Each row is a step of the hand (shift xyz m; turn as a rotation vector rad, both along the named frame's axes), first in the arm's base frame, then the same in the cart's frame.
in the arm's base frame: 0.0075 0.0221 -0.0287 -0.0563 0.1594 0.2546
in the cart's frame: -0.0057 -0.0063 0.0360 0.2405 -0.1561 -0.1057
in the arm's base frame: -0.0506 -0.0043 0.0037 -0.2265 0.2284 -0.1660
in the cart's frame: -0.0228 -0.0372 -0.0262 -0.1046 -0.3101 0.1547
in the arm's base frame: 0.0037 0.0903 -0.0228 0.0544 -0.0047 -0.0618
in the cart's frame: 0.0323 -0.0517 0.0705 -0.0220 0.0488 0.0627
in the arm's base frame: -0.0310 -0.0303 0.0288 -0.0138 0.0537 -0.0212
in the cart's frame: -0.0092 -0.0071 -0.0507 0.0063 -0.0429 0.0405
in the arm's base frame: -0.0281 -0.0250 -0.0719 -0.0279 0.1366 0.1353
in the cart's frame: -0.0777 -0.0028 0.0233 0.1557 -0.1135 -0.0248
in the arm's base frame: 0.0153 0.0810 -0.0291 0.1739 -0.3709 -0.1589
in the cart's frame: 0.0282 -0.0365 0.0742 -0.2277 0.3741 -0.0359
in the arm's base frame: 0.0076 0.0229 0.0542 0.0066 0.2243 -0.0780
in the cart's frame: 0.0544 -0.0111 -0.0208 0.0635 -0.1294 0.1888
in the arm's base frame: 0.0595 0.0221 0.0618 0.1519 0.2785 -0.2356
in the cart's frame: 0.0833 0.0297 -0.0049 0.0449 -0.0406 0.3905
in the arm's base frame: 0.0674 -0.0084 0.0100 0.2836 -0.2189 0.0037
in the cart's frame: 0.0337 0.0575 0.0163 0.0189 0.3575 -0.0130
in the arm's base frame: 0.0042 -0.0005 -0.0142 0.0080 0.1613 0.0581
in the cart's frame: -0.0086 0.0044 0.0113 0.1294 -0.0965 0.0582
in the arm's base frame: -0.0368 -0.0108 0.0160 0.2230 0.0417 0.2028
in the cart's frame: -0.0110 -0.0230 -0.0328 0.2701 0.1384 -0.0225
